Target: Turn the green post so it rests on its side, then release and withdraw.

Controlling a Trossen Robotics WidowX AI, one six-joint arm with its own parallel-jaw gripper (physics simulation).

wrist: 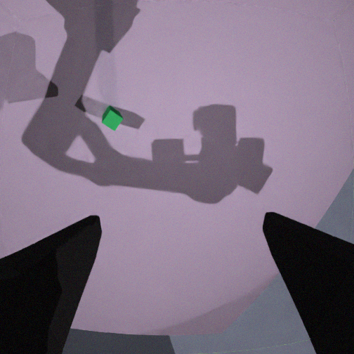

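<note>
The green post [112,118] is small in the wrist view, left of centre and above the fingertips in the picture. Its bright, nearly square end faces the camera, with a thin strip of darker side showing behind it. It looks upright, seen almost end-on. My gripper [183,223] is wide open, with one black finger at each lower side of the view and nothing between them. The post is apart from both fingers, beyond the left fingertip. The post's lower part is mostly hidden by its own top.
The post stands on a pale pink-lilac round surface [200,270], whose curved edge shows at the lower right and bottom. Grey-blue floor [260,320] lies beyond that edge. Dark shadows of the arm cross the surface around the post and to its right.
</note>
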